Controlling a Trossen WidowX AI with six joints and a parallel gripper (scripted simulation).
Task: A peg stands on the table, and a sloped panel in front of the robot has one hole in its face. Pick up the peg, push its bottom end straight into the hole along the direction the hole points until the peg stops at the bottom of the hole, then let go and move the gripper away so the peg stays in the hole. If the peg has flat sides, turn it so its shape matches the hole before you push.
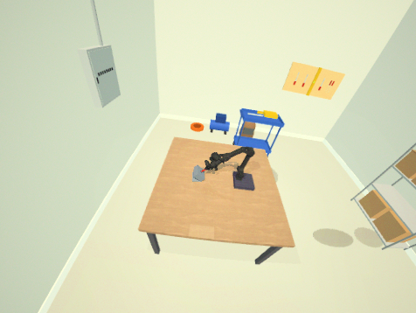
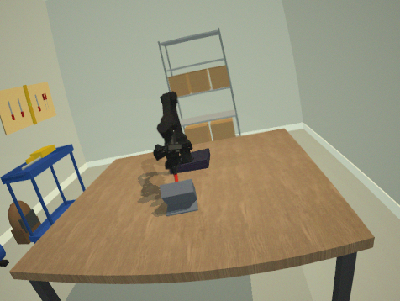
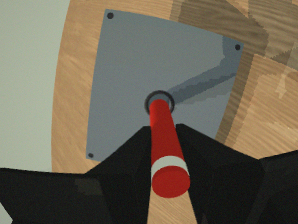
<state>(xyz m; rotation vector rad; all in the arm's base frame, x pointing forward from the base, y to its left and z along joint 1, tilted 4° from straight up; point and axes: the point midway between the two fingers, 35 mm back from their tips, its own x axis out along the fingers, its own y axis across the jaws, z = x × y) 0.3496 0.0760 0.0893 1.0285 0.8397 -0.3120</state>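
Right now the grey sloped panel is 60 mm below my gripper tip, 50 mm ahead of it and 20 mm to the left of it. Also, from my gripper tip: red peg (10 mm behind, 10 mm above).
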